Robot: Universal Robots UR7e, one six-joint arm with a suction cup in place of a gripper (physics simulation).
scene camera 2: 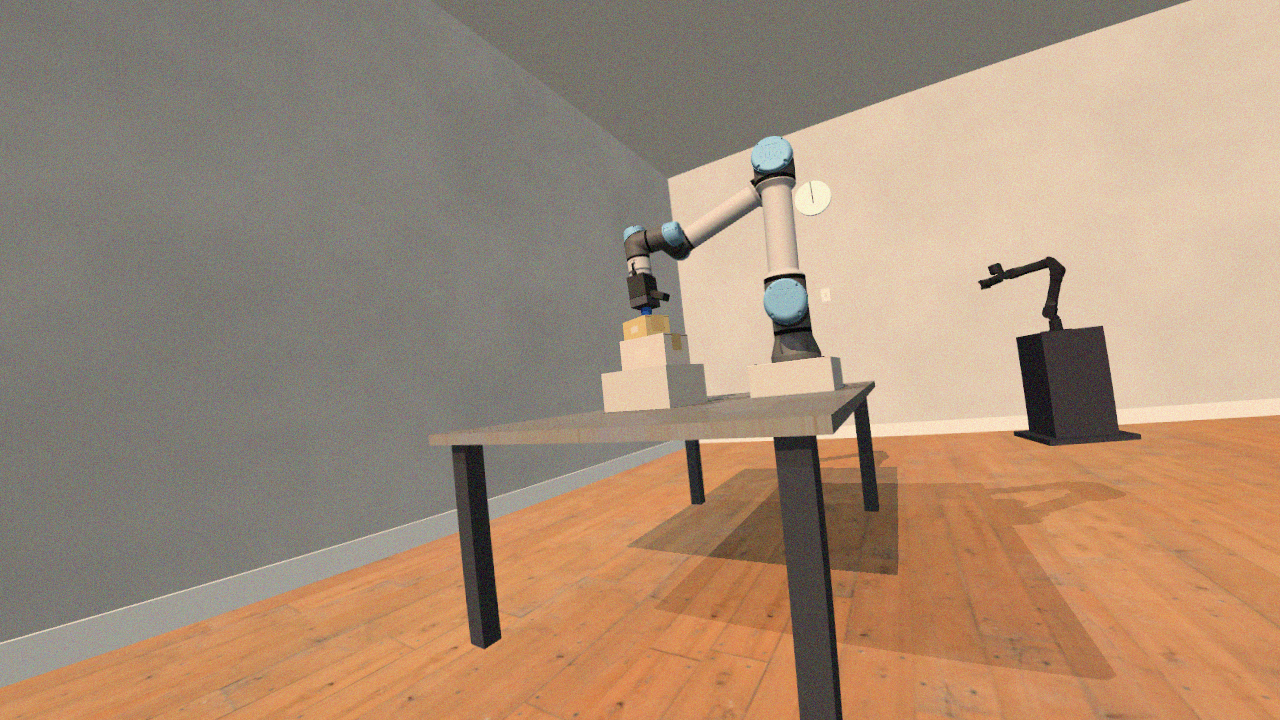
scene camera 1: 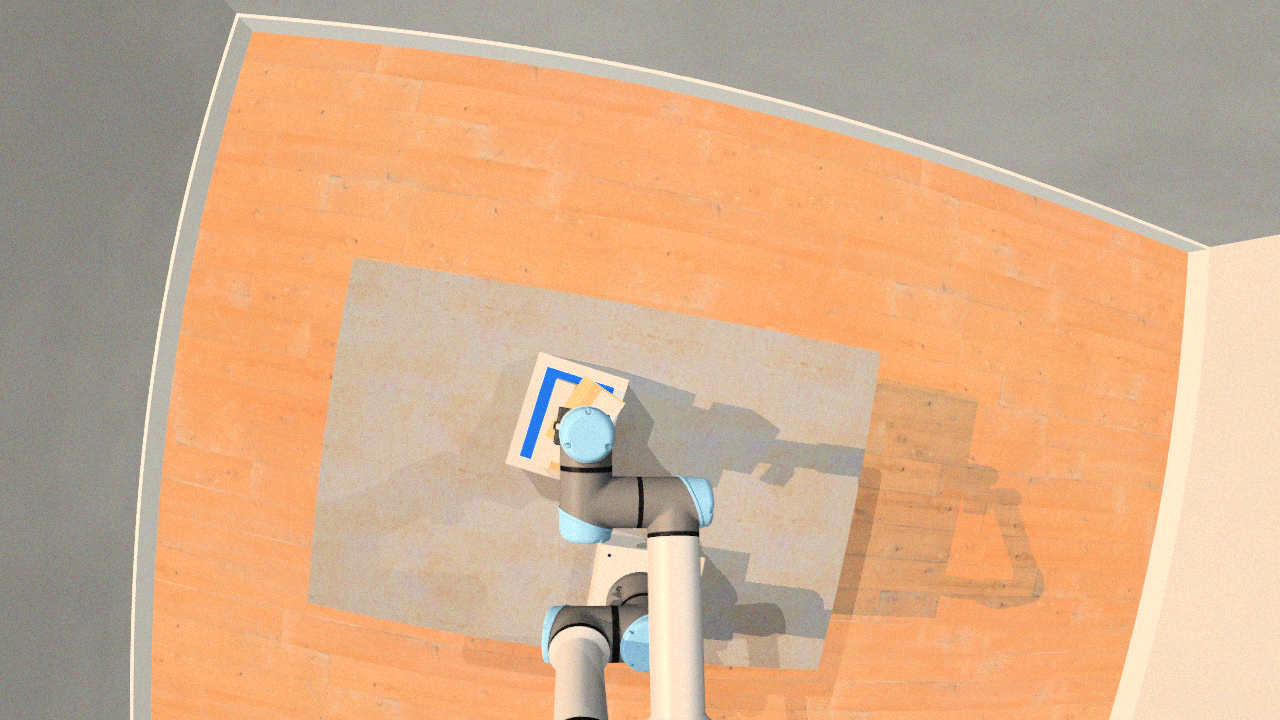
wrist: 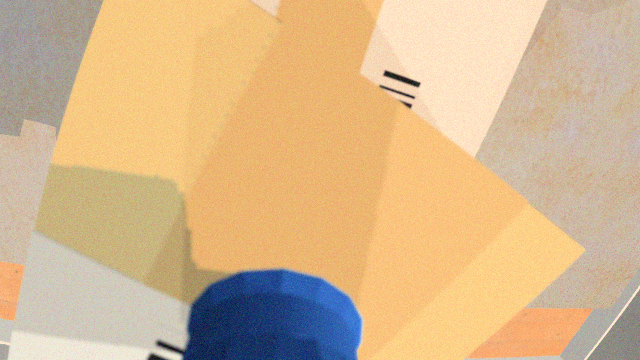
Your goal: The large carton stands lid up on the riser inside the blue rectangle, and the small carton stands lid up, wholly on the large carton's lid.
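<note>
The large carton [scene camera 2: 655, 350] [wrist: 456, 53] stands on the white riser [scene camera 2: 652, 389] [scene camera 1: 519, 446], inside the blue rectangle [scene camera 1: 535, 420]. The small tan carton [scene camera 2: 646, 326] [scene camera 1: 586, 390] [wrist: 291, 156] sits lid up on or just above the large carton's lid, turned at an angle to it. My blue suction cup [scene camera 2: 645, 310] [wrist: 273, 313] presses on the small carton's lid from straight above and holds it. In the overhead view the wrist hides the cup and most of both cartons.
The riser stands on the grey table [scene camera 2: 645, 422] [scene camera 1: 420, 502] [wrist: 559, 134], next to my arm's white base block [scene camera 2: 795, 376]. A black arm on a black pedestal [scene camera 2: 1066, 385] stands far off by the right wall.
</note>
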